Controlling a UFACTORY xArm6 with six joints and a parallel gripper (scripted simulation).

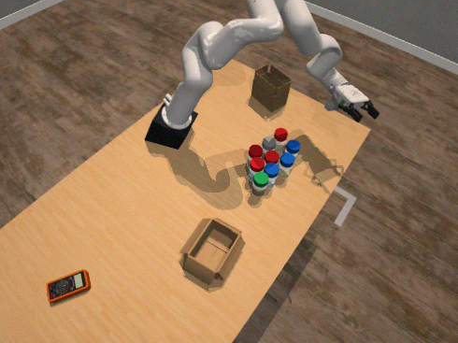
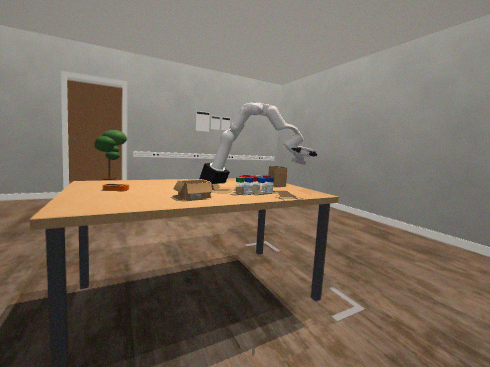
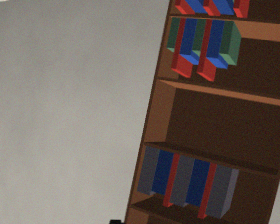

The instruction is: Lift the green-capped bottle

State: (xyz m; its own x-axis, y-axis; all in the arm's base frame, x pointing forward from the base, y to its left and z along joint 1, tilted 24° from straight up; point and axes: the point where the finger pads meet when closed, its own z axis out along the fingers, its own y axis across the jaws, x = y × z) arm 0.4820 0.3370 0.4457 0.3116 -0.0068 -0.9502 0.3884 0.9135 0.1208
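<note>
My gripper is now 31 cm to the left of the blue-capped bottle, 24 cm above it and 15 cm past it. The rest, counted from my hand: orange multimeter 109 cm to the right, 32 cm behind, 27 cm below; brown box 47 cm behind, 22 cm below, 6 cm to the left; red-capped bottle 33 cm to the right, 24 cm below, 20 cm behind.
</note>
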